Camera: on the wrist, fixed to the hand. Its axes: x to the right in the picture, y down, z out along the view.
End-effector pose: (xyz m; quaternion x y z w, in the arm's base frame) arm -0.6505 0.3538 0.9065 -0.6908 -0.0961 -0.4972 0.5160
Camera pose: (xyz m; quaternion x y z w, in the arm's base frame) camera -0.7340 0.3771 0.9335 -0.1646 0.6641 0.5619 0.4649
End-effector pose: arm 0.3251 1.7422 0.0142 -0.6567 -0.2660 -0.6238 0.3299
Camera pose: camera 0.2421 1.7734 -0.0056 -0.3365 0.6488 0.3657 0.5763
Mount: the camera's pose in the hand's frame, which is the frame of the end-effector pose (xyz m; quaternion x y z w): -0.0283 -0.0811 -0.0295 -0.0400 -0.0827 0.9957 0.0104
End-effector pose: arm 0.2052 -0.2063 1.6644 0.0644 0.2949 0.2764 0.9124
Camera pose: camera 0.2070 -0.2910 1.6317 -0.2807 0.1476 -0.9178 0.2388
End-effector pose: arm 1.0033 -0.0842 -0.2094 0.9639 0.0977 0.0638 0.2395
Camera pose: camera 0.9580 -0.0069 -0.2241 -0.1030 0.9811 -0.1633 0.0144
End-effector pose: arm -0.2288 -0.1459 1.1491 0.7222 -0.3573 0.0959 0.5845
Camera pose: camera -0.1902 -0.1026 1.0793 0.3637 0.7750 -0.5090 0.0901
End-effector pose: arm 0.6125 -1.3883 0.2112 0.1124 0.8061 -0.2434 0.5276
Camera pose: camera 0.5653 -1.4405 0.2686 0.7626 -0.1374 0.5457 0.3190
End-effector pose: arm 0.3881 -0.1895 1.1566 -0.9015 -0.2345 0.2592 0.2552
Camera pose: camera 0.3605 -0.1536 1.2353 0.2316 -0.8637 -0.3220 0.3109
